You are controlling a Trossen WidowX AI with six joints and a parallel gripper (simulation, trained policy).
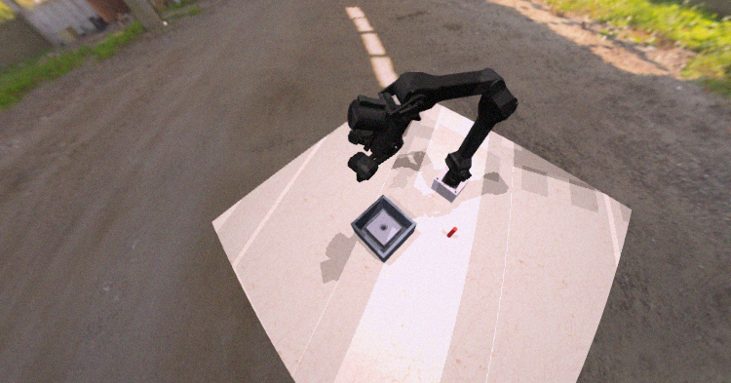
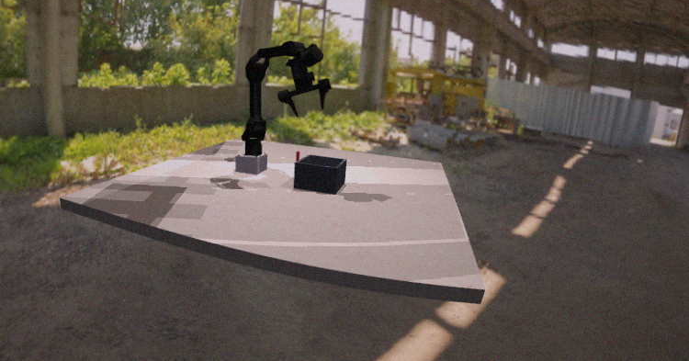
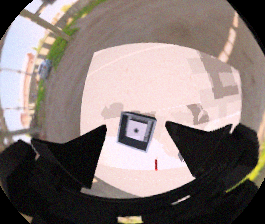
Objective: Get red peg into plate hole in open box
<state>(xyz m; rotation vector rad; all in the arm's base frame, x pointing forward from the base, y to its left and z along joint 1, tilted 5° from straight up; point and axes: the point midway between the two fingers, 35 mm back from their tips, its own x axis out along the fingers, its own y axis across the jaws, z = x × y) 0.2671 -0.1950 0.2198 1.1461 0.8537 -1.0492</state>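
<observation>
Right now my gripper tip is 90 mm past the red peg, 290 mm to the right of it and 240 mm above it. Round my gripper tip: dark box: 40 mm ahead, 80 mm to the left, 260 mm below.
</observation>
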